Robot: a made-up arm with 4 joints. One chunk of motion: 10 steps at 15 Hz.
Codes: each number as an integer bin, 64 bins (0 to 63) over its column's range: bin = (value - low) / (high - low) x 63, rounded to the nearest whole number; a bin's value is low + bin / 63 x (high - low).
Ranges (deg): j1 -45..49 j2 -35..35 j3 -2..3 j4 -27..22
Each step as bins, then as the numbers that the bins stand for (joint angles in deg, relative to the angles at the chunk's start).
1 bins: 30 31 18 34
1 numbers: -0.24 -0.56 -0.57 -0.56
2 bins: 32 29 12 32
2 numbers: 2.75 -2.78 -1.05 -2.11
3 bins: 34 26 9 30
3 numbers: 5.73 -6.11 -1.29 -3.67
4 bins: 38 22 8 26
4 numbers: 11.70 -10.56 -1.37 -6.78
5 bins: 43 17 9 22
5 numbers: 19.16 -16.11 -1.29 -9.89
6 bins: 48 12 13 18
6 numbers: 26.62 -21.67 -0.97 -13.00
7 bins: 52 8 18 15
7 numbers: 32.59 -26.11 -0.57 -15.33
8 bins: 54 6 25 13
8 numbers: 35.57 -28.33 -0.02 -16.89
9 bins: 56 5 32 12
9 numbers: 38.56 -29.44 0.54 -17.67
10 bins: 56 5 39 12
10 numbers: 38.56 -29.44 1.10 -17.67
